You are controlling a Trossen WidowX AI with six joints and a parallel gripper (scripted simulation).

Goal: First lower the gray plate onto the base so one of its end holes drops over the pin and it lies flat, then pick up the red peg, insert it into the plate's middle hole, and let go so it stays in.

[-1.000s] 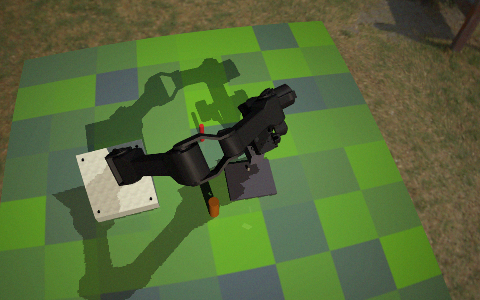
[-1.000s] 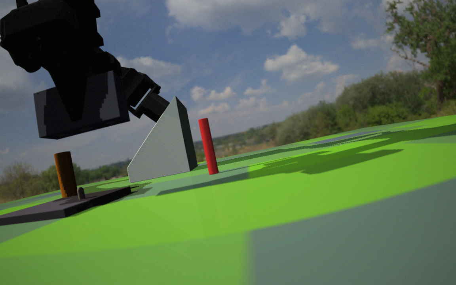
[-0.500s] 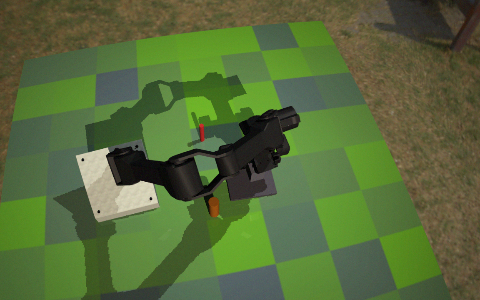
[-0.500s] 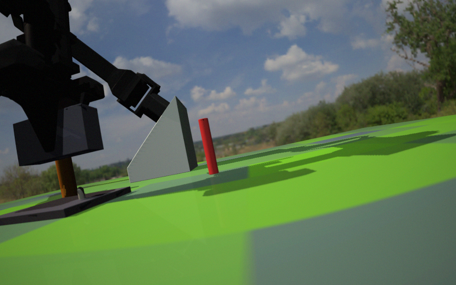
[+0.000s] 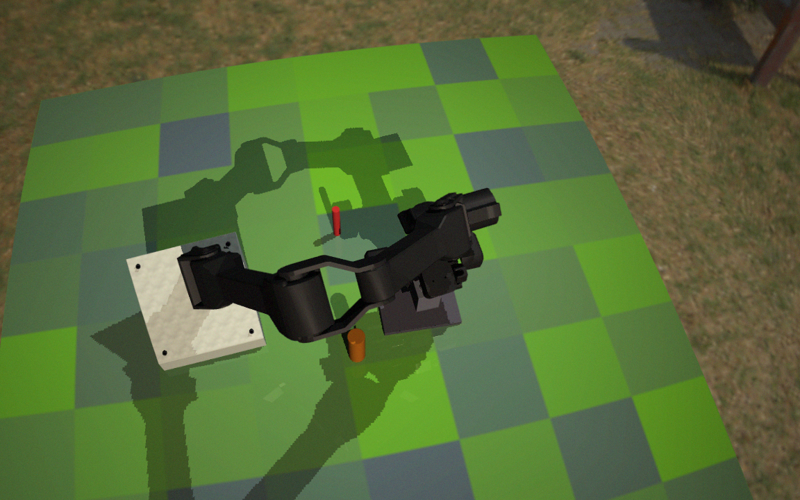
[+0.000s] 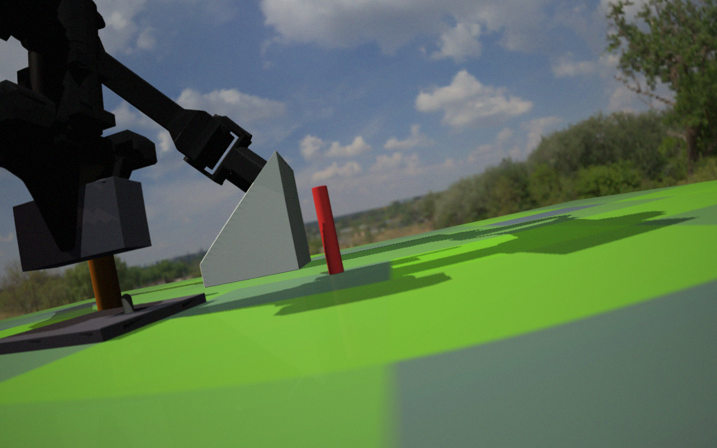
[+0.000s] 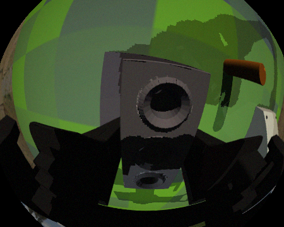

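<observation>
The red peg is 10 cm behind my gripper tip, 18 cm to the left of it and 2 cm below it. Also, from my gripper tip: gray plate 3 cm above; then orange cylinder 14 cm behind, 7 cm to the right, 2 cm below.
</observation>
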